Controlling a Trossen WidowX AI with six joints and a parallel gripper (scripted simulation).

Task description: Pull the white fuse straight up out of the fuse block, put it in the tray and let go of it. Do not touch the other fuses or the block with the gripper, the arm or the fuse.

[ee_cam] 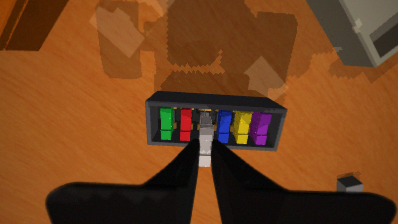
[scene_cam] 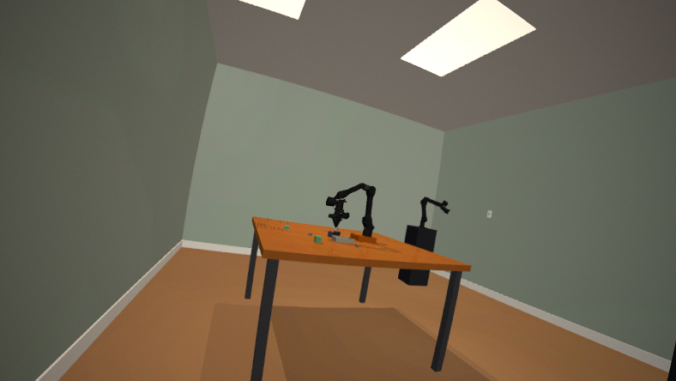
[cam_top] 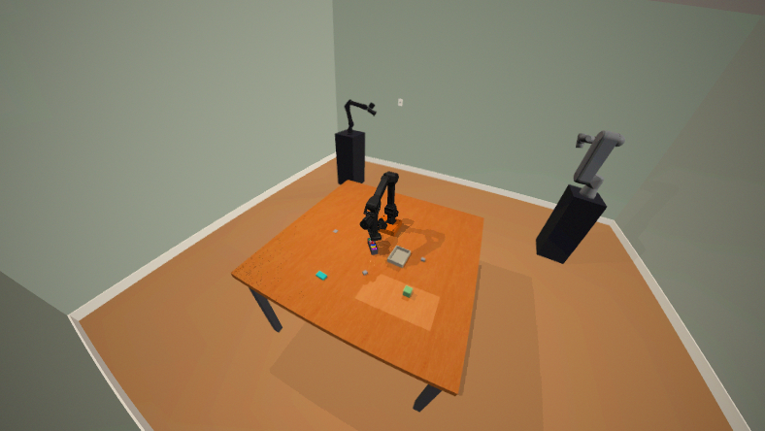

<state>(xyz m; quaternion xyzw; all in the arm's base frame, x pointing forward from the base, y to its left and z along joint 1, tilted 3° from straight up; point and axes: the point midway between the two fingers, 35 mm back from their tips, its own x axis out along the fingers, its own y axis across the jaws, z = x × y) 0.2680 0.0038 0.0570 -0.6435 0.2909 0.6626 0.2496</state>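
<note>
Right now my gripper tip is 190 mm to the right of the grey tray, 70 mm above it and 10 mm past it. From my gripper tip the other things lie so: white fuse (10 mm below); then green block (340 mm to the left, 200 mm ahead, 50 mm below); then teal block (350 mm ahead, 120 mm to the right, 60 mm below).
</note>
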